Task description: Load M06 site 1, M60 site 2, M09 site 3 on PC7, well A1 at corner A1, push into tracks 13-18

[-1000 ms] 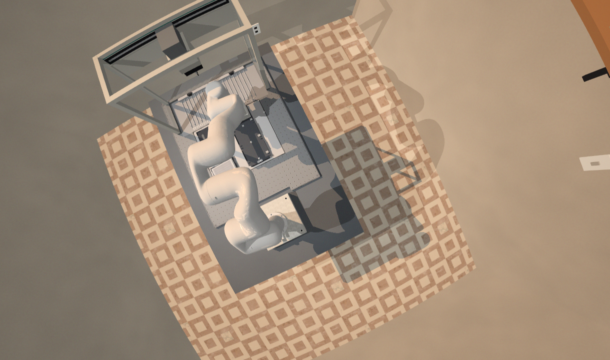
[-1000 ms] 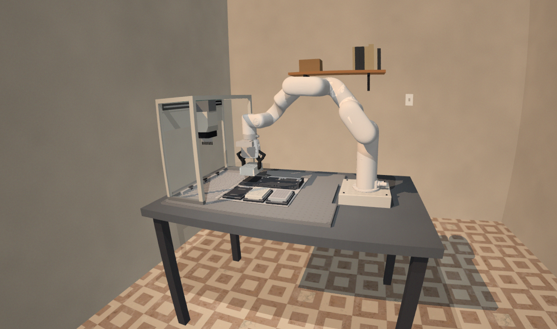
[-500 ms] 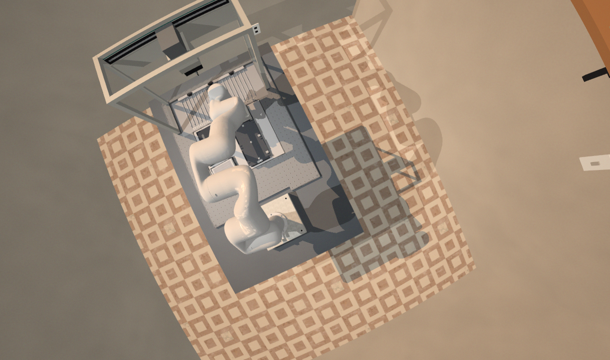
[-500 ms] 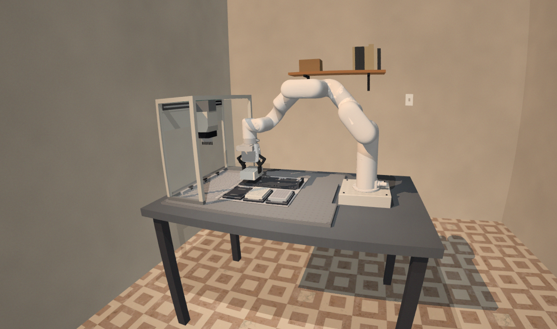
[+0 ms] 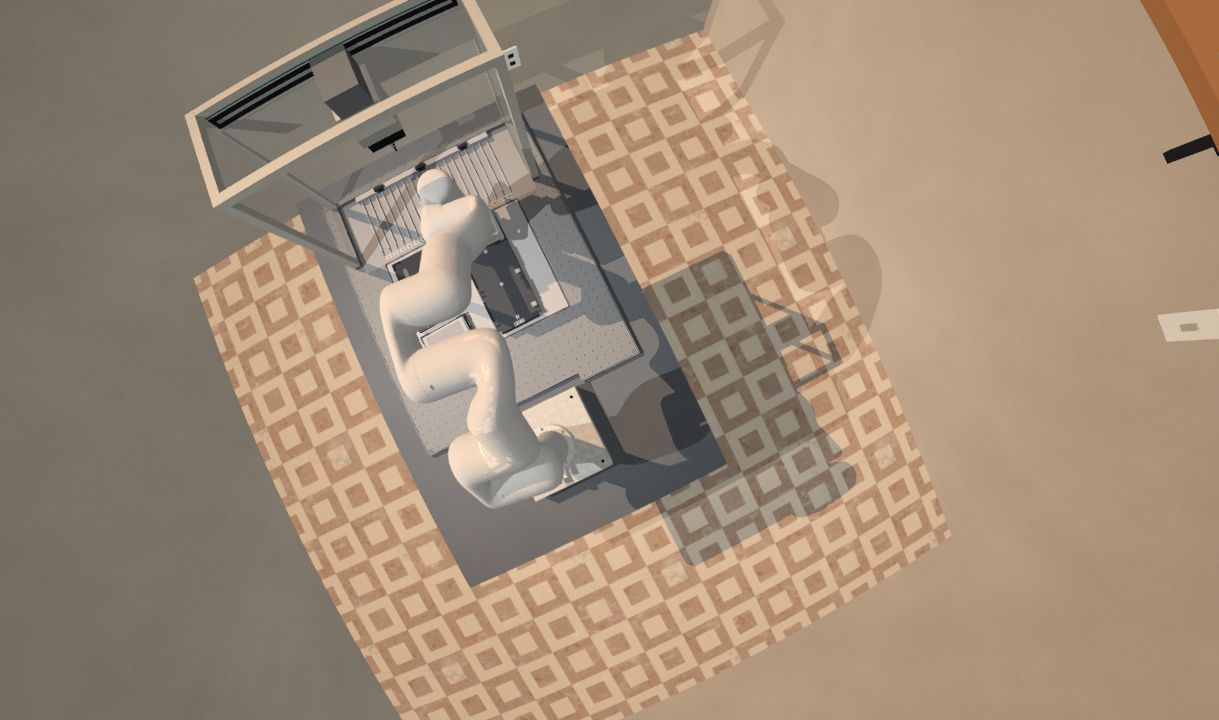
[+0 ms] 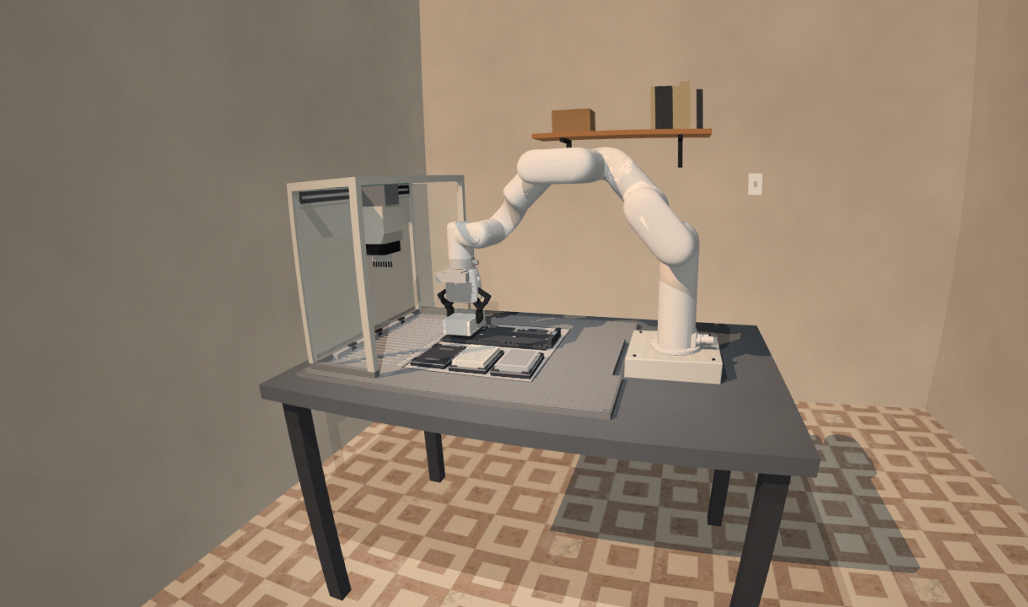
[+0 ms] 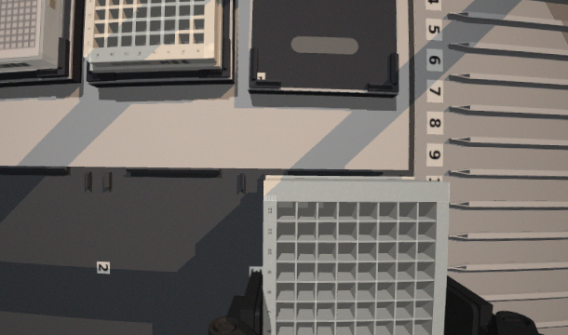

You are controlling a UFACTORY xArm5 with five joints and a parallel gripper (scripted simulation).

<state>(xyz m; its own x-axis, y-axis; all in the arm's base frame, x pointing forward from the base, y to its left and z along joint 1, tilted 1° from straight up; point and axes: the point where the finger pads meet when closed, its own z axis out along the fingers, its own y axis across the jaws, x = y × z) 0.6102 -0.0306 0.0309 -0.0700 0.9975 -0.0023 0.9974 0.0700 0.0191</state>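
The plate nest S1 lies 240 mm behind my hand, 180 mm to the left of it and 50 mm below it. From my hand the other things lie so: plate carrier PC7 (110 mm behind, 40 mm below, 10 mm to the right); deep-well block M09 (10 mm below); plate nest S3 (190 mm to the left, 50 mm below, 20 mm behind).
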